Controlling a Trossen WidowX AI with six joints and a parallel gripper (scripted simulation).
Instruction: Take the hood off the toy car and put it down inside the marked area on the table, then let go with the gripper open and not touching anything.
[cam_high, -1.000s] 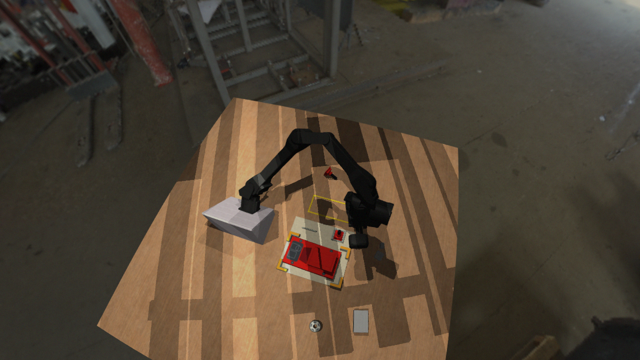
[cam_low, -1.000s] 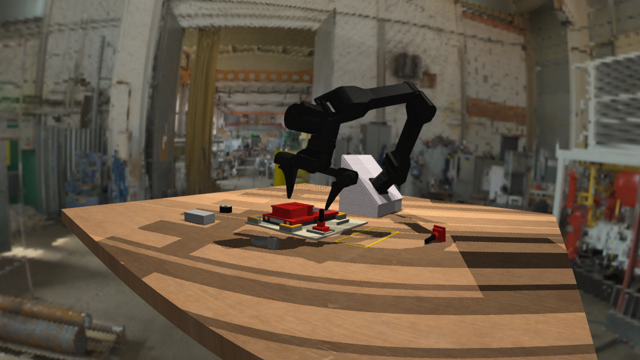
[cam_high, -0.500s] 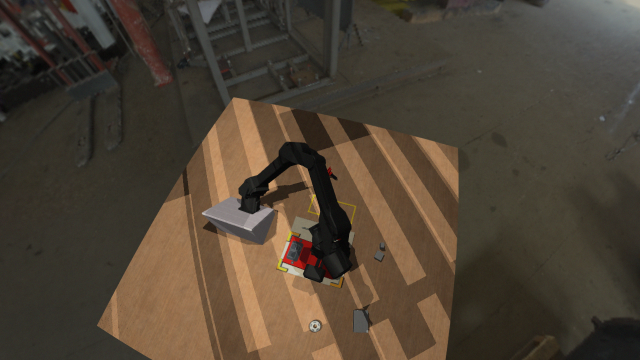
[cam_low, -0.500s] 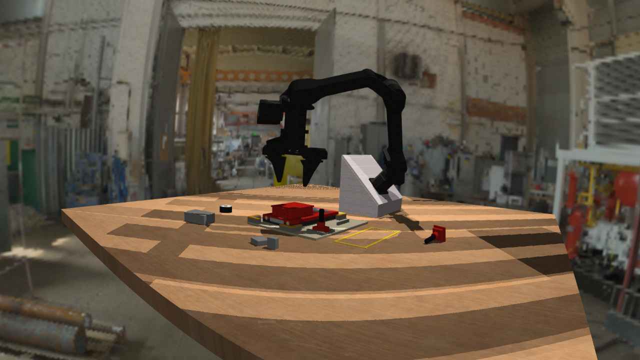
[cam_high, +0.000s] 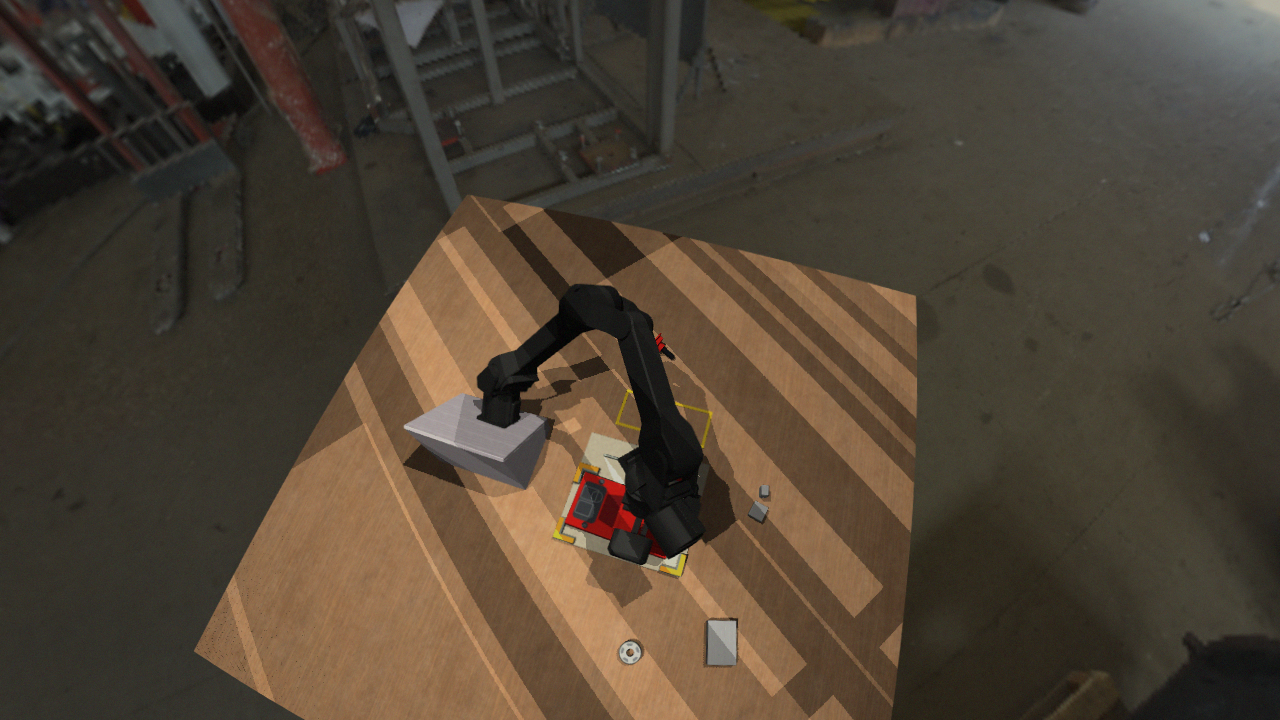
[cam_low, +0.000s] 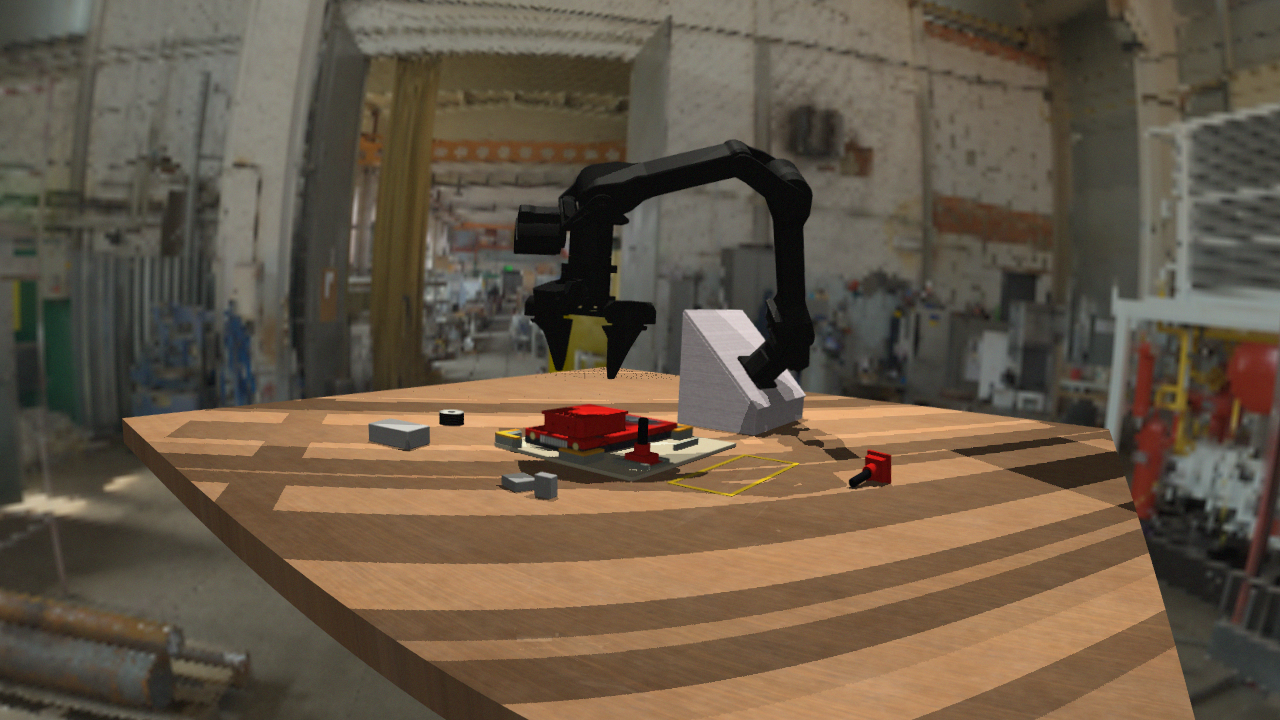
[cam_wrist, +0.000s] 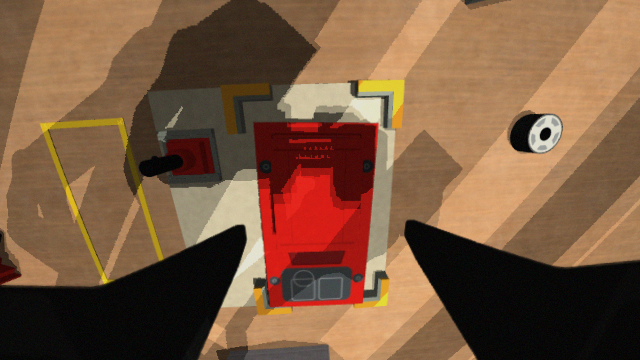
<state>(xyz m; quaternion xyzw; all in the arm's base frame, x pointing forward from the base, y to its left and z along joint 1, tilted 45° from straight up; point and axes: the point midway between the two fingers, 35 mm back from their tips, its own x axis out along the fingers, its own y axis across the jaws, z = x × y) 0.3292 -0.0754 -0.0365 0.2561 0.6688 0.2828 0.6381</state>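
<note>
My gripper tip is 60 mm above the hood.
</note>
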